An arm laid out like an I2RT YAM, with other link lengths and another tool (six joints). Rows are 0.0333 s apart.
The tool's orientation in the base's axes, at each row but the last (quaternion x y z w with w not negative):
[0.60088 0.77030 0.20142 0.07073]
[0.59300 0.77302 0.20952 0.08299]
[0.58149 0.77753 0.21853 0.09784]
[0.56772 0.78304 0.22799 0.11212]
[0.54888 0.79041 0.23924 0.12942]
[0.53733 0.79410 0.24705 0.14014]
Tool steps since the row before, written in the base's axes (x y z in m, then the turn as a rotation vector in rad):
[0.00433 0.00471 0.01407 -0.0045 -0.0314 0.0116]
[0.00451 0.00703 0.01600 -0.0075 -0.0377 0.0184]
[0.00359 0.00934 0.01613 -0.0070 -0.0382 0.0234]
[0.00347 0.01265 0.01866 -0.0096 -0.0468 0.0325]
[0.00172 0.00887 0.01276 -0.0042 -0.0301 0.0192]
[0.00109 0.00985 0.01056 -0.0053 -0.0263 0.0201]
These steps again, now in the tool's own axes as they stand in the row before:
[0.00521 0.01037 -0.01021 -0.0272 -0.0056 -0.0192]
[0.00734 0.01220 -0.01109 -0.0315 -0.0067 -0.0279]
[0.00940 0.01254 -0.01071 -0.0317 -0.0041 -0.0322]
[0.01230 0.01513 -0.01184 -0.0381 -0.0041 -0.0432]
[0.00836 0.01053 -0.00797 -0.0253 -0.0019 -0.0254]
[0.00912 0.00955 -0.00594 -0.0214 -0.0011 -0.0258]

